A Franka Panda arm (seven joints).
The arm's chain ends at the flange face. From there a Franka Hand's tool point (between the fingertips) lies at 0.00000 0.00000 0.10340 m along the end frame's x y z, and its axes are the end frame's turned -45 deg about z.
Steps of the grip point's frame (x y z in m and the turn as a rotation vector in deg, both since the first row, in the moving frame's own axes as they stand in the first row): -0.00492, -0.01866, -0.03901, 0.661, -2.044, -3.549; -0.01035, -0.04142, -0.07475, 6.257, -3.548, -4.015; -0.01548, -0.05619, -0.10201, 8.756, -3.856, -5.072; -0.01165, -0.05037, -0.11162, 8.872, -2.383, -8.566; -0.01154, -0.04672, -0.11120, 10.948, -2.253, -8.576
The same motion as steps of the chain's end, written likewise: -0.01328, -0.01159, -0.03894, -0.978, -1.913, -3.549; -0.02402, -0.01896, -0.07394, 1.916, -6.933, -4.015; -0.03440, -0.02328, -0.10057, 3.465, -8.918, -5.072; -0.02899, -0.02023, -0.11030, 4.588, -7.958, -8.566; -0.02369, -0.01515, -0.10924, 6.148, -9.335, -8.576
